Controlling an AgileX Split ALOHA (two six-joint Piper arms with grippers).
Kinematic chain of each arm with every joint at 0, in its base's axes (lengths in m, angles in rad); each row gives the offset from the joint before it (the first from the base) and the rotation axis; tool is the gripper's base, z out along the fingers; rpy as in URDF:
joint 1: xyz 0 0 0.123 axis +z
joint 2: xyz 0 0 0 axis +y
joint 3: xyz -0.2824 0 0.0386 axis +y
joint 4: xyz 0.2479 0 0.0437 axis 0.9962 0 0.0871
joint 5: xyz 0 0 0 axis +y
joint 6: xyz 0.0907 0 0.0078 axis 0.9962 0 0.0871
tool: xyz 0 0 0 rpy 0 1.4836 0
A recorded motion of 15 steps. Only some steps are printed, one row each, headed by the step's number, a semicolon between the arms.
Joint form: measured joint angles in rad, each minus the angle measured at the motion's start. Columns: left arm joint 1, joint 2, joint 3, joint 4, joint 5, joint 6; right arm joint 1, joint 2, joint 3, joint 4, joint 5, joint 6.
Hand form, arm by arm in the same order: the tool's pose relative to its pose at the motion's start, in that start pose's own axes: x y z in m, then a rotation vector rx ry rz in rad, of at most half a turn. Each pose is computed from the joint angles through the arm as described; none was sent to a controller.
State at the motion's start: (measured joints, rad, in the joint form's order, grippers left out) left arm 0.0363 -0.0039 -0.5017 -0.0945 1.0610 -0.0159; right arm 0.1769 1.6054 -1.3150 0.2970 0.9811 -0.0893
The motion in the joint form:
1: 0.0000 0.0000 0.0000 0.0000 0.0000 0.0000; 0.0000 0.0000 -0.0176 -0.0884 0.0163 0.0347
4: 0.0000 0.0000 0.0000 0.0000 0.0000 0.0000; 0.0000 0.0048 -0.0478 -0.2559 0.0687 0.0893
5: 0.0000 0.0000 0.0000 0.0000 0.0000 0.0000; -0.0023 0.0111 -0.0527 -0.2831 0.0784 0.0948
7: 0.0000 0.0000 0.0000 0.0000 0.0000 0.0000; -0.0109 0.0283 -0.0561 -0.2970 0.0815 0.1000
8: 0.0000 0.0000 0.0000 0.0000 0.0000 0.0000; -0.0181 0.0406 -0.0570 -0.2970 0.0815 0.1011
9: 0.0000 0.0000 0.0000 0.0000 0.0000 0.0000; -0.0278 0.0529 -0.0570 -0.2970 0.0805 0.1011
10: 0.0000 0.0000 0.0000 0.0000 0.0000 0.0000; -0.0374 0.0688 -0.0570 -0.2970 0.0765 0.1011
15: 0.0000 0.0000 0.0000 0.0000 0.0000 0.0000; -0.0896 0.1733 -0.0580 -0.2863 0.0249 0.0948
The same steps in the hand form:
1: 0.0000 0.0000 0.0000 0.0000 0.0000 0.0000; -0.0018 -0.0054 -0.0040 0.0713 0.0044 -0.0176
4: 0.0000 0.0000 0.0000 0.0000 0.0000 0.0000; -0.0035 -0.0166 -0.0106 0.2121 0.0353 -0.0521
5: 0.0000 0.0000 0.0000 0.0000 0.0000 0.0000; -0.0040 -0.0197 -0.0100 0.2367 0.0462 -0.0571
7: 0.0000 0.0000 0.0000 0.0000 0.0000 0.0000; -0.0053 -0.0249 -0.0054 0.2526 0.0617 -0.0489
8: 0.0000 0.0000 0.0000 0.0000 0.0000 0.0000; -0.0060 -0.0283 -0.0017 0.2555 0.0719 -0.0397
9: 0.0000 0.0000 0.0000 0.0000 0.0000 0.0000; -0.0066 -0.0327 0.0019 0.2592 0.0819 -0.0292
10: 0.0000 0.0000 0.0000 0.0000 0.0000 0.0000; -0.0074 -0.0374 0.0069 0.2628 0.0924 -0.0187
15: 0.0000 0.0000 0.0000 0.0000 0.0000 0.0000; -0.0122 -0.0650 0.0409 0.2712 0.1371 0.0375

